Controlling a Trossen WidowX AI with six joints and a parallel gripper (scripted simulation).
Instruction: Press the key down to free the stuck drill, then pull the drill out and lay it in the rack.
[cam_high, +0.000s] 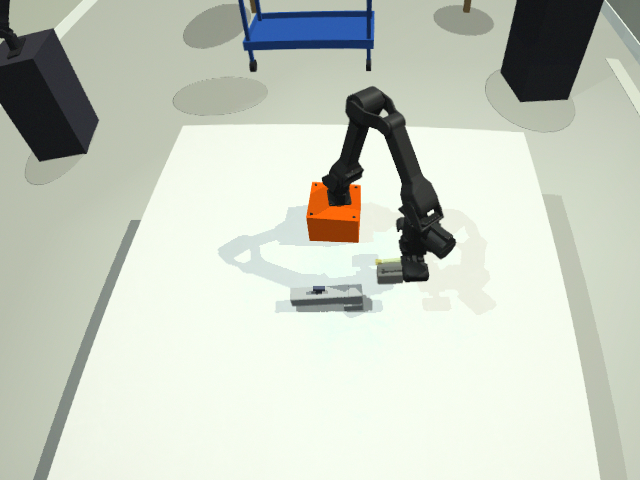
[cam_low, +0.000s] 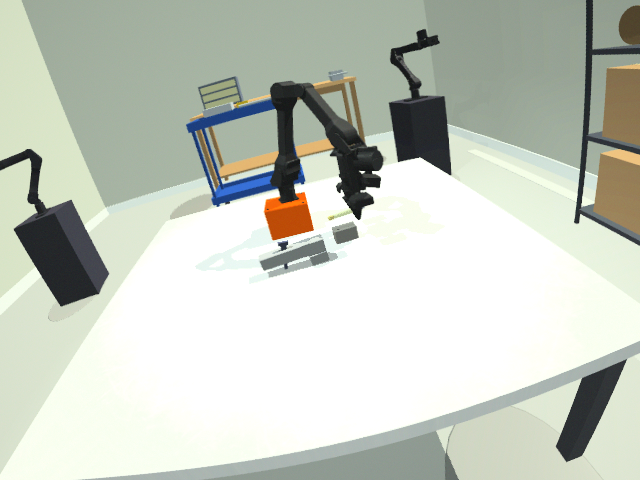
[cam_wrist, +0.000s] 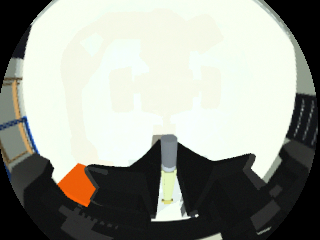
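My gripper tip is now 40 mm to the left of the drill and 30 mm below it. The rest, counted from my gripper tip: grey rack (50 mm to the right, 30 mm below, 10 mm behind); then dark key (250 mm to the right, 50 mm ahead); then long grey block (220 mm to the right, 50 mm ahead, 10 mm below).
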